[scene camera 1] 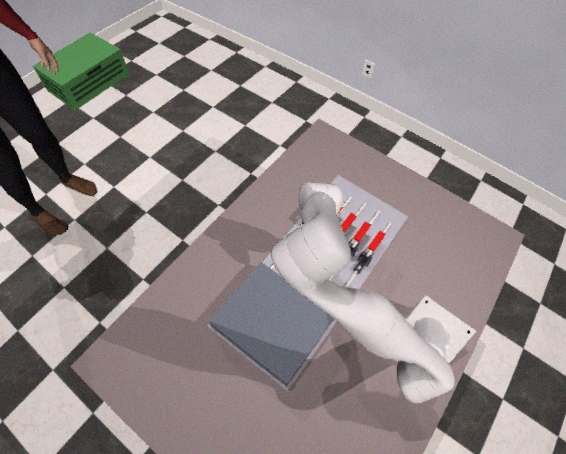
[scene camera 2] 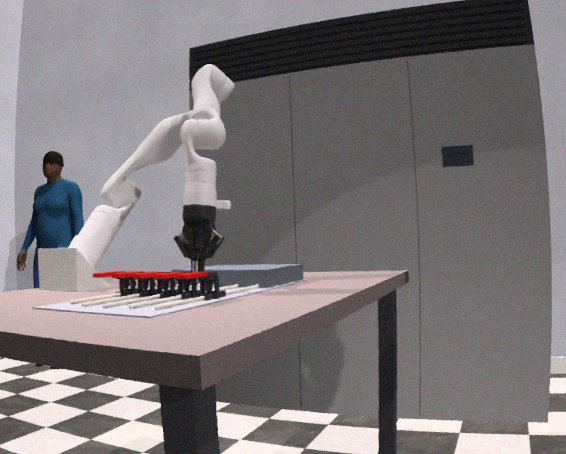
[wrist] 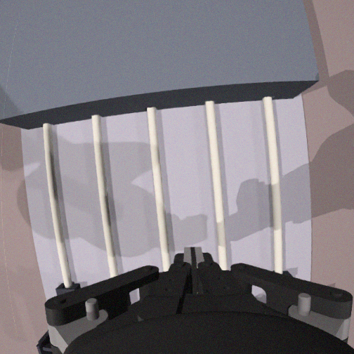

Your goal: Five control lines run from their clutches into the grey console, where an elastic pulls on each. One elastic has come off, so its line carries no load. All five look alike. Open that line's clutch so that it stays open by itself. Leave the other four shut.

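Places are measured from the arm's base along level axes (x ahead, y left, z up), in centimetres.
Where they show: arm's base at its link origin: [scene camera 1: 428,332] [scene camera 2: 76,268].
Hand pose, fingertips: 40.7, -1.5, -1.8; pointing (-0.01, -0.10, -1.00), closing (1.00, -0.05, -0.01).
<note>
Each offset is from my fingertips to the top centre of the thing, as dx, dy, dz. "pt": to the spot under its first point. Level surfaces: height alone.
The grey console @(-2.9, +24.9, +0.8) [scene camera 1: 270,320] [scene camera 2: 260,275] [wrist: 160,50] lies on the pale board @(-2.4, -22.7, -3.6) [scene camera 1: 393,216] [wrist: 296,150]. Cream control lines run side by side into its dark edge; in the wrist view they include the far-left line [wrist: 54,200], the middle line [wrist: 157,185], the line right of middle [wrist: 216,185] and the far-right line [wrist: 274,175]. Clutches with red handles [scene camera 1: 362,231] [scene camera 2: 190,275] stand in a row; the handles in view look flat. My gripper [scene camera 2: 198,267] [wrist: 192,258] is shut and empty, pointing down, between the middle line and the one right of it. In scene camera 1 the arm hides it and some clutches.
The arm's white base [scene camera 1: 452,327] [scene camera 2: 62,269] stands on the table @(dz -3.9) [scene camera 1: 475,250] [scene camera 2: 300,305], beside the board. Black clutch bodies @(pt -13.4, -7.9, -2.2) [scene camera 1: 362,261] stand close together. A green box [scene camera 1: 85,67] and people are away from the table.
</note>
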